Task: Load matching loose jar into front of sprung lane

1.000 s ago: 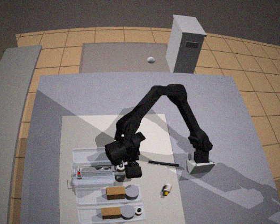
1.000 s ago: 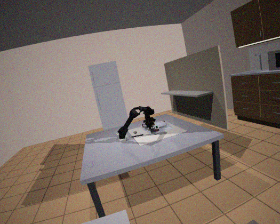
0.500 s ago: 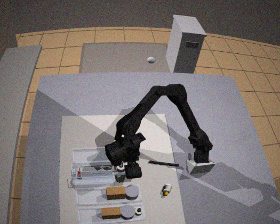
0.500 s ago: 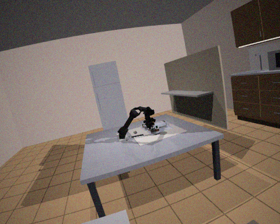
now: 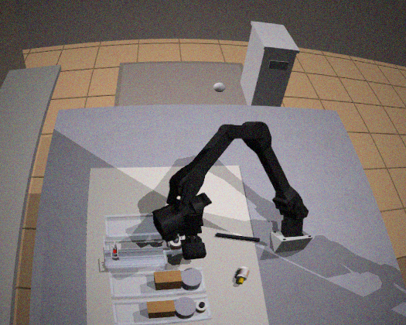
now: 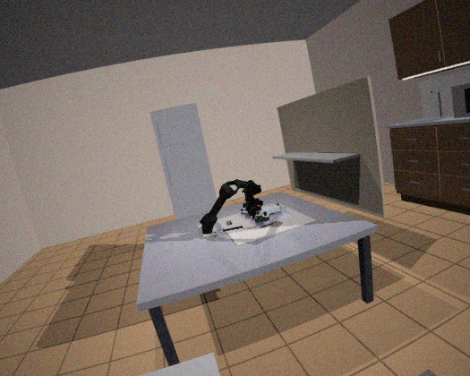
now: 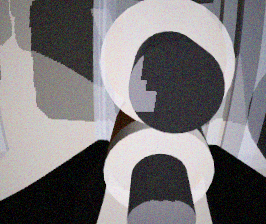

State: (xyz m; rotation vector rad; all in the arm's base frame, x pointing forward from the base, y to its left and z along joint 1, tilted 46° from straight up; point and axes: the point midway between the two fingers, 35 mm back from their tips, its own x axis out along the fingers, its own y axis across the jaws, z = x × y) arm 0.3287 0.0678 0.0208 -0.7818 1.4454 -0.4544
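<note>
Right now my gripper tip is 160 mm past the thin black bar, 40 mm to the left of it and 30 mm above it. From my gripper tip the other things lie so: sprung lane 140 mm ahead, 50 mm to the left, 10 mm below; then red mark 210 mm ahead, 80 mm to the left, 40 mm above.
</note>
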